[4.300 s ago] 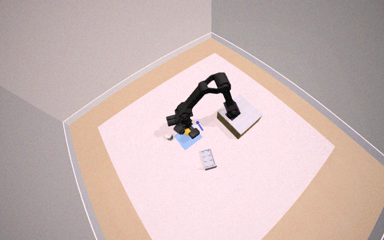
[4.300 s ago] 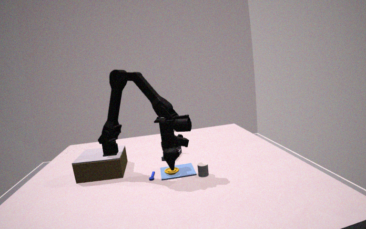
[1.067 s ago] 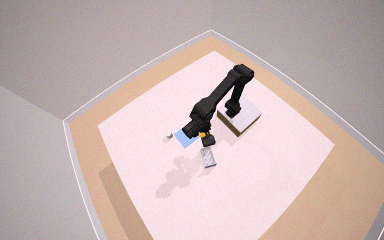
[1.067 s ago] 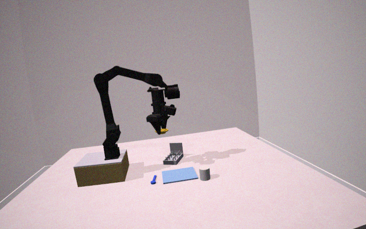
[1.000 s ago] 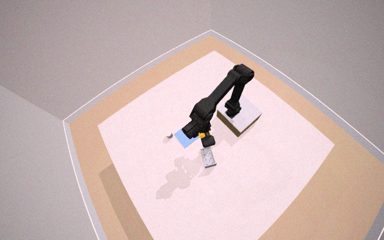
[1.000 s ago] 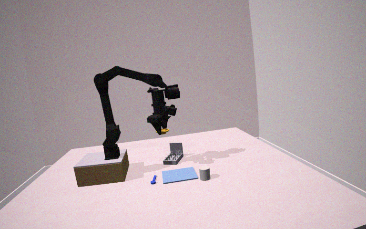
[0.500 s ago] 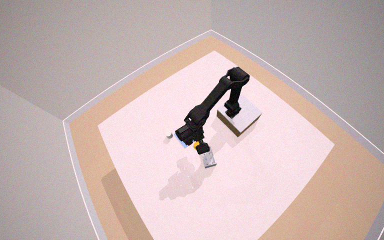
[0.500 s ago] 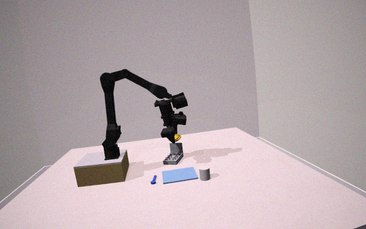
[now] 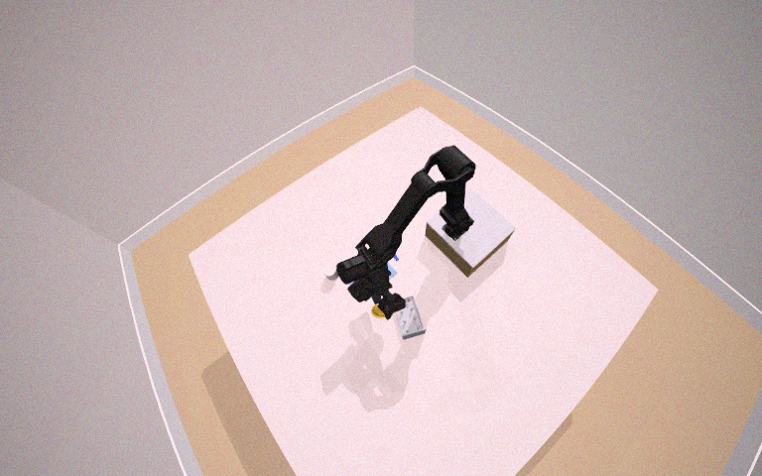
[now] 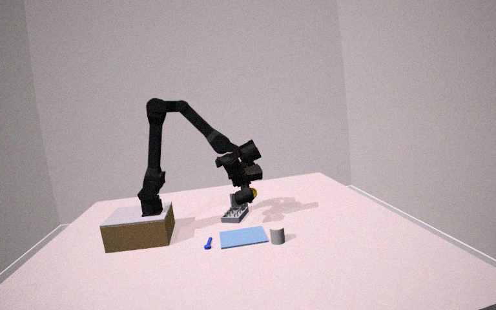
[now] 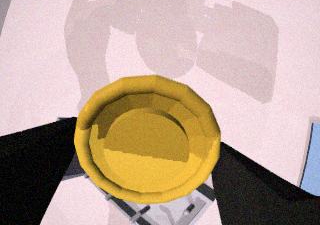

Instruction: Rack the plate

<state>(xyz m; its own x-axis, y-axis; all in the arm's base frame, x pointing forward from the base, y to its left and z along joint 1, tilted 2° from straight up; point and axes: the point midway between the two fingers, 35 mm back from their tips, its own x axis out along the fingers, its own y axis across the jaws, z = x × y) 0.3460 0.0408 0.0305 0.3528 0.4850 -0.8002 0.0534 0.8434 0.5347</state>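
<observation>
Right now my gripper tip is 6 cm past the dish rack, 5 cm to the right of it and 7 cm above it. From my gripper tip the other things lie so: yellow plate: 1 cm above; light blue mat: 6 cm behind, 16 cm to the right, 9 cm below; small grey cup: 4 cm ahead, 24 cm to the right, 7 cm below.
</observation>
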